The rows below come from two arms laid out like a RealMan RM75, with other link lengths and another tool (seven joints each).
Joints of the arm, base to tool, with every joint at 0 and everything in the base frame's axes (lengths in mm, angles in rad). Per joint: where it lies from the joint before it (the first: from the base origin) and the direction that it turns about. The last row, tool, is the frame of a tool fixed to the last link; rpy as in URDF.
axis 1: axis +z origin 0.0 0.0 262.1
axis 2: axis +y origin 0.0 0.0 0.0
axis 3: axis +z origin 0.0 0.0 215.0
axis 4: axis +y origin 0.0 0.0 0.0
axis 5: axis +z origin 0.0 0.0 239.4
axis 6: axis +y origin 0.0 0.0 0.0
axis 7: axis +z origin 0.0 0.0 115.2
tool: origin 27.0 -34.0 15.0 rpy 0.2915 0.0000 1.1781
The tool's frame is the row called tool.
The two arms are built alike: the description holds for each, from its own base.
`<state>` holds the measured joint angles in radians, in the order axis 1, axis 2, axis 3, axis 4, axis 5, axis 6, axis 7, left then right.
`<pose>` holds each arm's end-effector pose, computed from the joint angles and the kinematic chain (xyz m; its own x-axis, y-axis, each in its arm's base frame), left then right.
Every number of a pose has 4 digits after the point.
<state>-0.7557 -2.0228 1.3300 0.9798 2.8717 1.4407 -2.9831 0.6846 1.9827 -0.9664 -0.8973 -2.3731 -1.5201 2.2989</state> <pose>-0.2142 0.4273 0.0831 0.7194 0.0961 -0.6879 -0.2484 -0.8893 -0.3839 0.2548 0.3805 0.0927 -0.4794 -0.8475 -0.2279 -0.7919 0.5296 -0.3039</pose>
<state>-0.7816 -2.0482 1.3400 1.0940 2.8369 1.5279 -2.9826 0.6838 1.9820 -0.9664 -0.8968 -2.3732 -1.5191 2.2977</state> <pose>-0.1708 0.4276 0.0797 0.7547 0.0207 -0.6557 -0.2911 -0.8851 -0.3630 0.2553 0.3804 0.0930 -0.4791 -0.8473 -0.2292 -0.7917 0.5299 -0.3042</pose>
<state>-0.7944 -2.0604 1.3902 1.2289 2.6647 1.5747 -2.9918 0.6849 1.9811 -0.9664 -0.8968 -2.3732 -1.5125 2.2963</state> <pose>-0.1133 0.4210 0.0654 0.8409 -0.1076 -0.5304 -0.3359 -0.8722 -0.3556 0.2551 0.3817 0.0936 -0.4759 -0.8472 -0.2360 -0.7926 0.5295 -0.3023</pose>
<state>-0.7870 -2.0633 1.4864 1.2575 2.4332 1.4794 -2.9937 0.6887 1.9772 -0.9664 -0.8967 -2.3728 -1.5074 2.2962</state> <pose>-0.0746 0.4116 0.0319 0.9115 -0.2222 -0.3461 -0.3480 -0.8652 -0.3610 0.2543 0.3837 0.0955 -0.4713 -0.8475 -0.2440 -0.7939 0.5282 -0.3012</pose>
